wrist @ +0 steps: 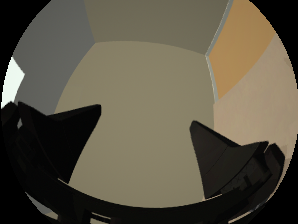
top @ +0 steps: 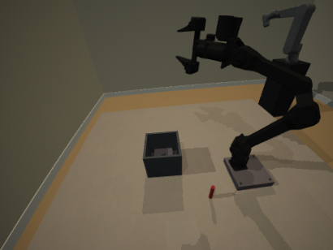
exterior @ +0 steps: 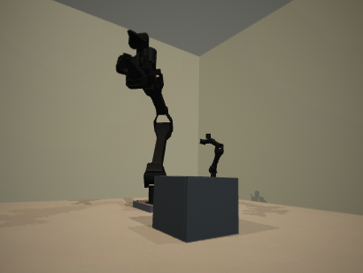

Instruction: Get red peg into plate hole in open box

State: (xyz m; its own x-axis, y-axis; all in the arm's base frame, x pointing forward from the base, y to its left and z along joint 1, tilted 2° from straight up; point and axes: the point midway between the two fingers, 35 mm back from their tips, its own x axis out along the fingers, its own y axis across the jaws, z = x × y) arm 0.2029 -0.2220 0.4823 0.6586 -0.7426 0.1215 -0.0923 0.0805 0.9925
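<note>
Now: the red peg 470 mm below my gripper tip, 370 mm to the left of it and 50 mm behind it. The rest, counted from my gripper tip: grey plate 460 mm below, 170 mm to the left, 110 mm ahead.
</note>
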